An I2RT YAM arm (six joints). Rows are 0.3 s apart.
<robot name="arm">
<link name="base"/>
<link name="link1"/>
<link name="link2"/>
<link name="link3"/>
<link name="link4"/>
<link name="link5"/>
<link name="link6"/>
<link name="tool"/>
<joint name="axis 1" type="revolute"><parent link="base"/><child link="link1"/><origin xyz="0 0 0.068" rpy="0 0 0"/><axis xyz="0 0 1"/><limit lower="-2.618" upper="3.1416"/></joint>
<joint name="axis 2" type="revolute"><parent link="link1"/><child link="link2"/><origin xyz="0.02 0.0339 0.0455" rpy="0 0 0"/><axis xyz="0 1 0"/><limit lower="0" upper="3.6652"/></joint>
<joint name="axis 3" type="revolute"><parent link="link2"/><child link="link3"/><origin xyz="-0.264 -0.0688 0" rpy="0 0 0"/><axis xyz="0 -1 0"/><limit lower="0" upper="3.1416"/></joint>
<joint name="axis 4" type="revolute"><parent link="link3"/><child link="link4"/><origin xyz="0.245 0.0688 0.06" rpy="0 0 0"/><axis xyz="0 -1 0"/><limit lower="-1.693" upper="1.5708"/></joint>
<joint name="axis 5" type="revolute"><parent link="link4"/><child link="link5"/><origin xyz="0.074 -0.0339 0.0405" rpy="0 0 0"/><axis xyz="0 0 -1"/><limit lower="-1.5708" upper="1.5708"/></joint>
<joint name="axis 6" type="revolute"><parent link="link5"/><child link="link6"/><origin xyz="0.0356 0 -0.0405" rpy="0 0 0"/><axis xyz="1 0 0"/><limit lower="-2.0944" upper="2.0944"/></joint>
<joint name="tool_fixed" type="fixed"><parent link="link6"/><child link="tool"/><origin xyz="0 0 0" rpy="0 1.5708 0"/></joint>
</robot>
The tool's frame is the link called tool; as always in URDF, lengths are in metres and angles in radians.
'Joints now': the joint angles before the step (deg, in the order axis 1, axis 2, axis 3, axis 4, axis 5, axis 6). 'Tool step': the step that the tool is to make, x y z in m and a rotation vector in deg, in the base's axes. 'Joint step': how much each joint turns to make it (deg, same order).
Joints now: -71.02 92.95 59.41 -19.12 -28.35 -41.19
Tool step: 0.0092 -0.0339 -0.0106 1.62 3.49 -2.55
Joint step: -0.04 8.52 8.00 -1.95 3.72 0.44
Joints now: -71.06 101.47 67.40 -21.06 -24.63 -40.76
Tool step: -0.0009 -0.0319 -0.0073 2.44 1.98 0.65
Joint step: -1.63 7.63 9.09 -5.55 -0.29 -2.78
